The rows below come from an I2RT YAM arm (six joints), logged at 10 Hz.
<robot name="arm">
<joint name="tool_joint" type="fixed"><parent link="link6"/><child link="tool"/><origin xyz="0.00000 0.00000 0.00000" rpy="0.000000 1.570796 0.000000"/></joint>
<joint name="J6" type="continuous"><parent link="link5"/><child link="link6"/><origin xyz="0.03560 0.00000 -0.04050" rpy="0.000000 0.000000 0.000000"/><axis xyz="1 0 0"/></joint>
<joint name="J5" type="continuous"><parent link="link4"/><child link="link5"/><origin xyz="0.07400 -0.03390 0.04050" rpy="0.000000 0.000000 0.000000"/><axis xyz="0 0 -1"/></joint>
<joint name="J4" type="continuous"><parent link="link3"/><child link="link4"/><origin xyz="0.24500 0.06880 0.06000" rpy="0.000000 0.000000 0.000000"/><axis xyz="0 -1 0"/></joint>
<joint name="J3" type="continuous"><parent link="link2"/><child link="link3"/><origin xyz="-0.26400 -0.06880 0.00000" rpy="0.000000 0.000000 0.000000"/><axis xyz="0 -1 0"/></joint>
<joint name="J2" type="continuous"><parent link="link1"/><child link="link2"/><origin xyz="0.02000 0.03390 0.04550" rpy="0.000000 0.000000 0.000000"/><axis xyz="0 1 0"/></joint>
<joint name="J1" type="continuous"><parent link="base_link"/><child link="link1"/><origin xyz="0.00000 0.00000 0.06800" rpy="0.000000 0.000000 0.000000"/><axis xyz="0 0 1"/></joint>
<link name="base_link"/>
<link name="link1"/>
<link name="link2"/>
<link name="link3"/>
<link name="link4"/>
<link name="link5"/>
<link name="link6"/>
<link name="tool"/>
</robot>
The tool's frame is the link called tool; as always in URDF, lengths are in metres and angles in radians. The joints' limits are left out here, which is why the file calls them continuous.
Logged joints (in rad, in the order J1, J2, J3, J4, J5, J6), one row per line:
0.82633, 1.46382, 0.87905, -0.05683, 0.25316, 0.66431
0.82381, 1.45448, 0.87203, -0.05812, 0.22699, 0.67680
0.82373, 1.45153, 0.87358, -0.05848, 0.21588, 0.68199
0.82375, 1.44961, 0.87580, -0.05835, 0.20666, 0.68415
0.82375, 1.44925, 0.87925, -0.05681, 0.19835, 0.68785
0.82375, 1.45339, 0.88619, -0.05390, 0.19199, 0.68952
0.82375, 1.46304, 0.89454, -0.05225, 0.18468, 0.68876
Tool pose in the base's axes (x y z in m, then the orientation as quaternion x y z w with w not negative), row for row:
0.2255, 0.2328, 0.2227, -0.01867, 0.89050, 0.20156, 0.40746
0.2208, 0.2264, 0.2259, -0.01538, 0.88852, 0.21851, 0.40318
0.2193, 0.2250, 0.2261, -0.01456, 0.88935, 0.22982, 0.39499
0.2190, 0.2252, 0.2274, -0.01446, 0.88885, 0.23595, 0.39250
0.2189, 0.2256, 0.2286, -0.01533, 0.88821, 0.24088, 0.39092
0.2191, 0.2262, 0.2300, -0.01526, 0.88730, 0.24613, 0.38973
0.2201, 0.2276, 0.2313, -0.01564, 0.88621, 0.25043, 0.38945
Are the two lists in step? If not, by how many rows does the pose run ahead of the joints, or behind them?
The pose runs 1 row behind the joints: the pose in row i belongs to the joints in row i - 1.
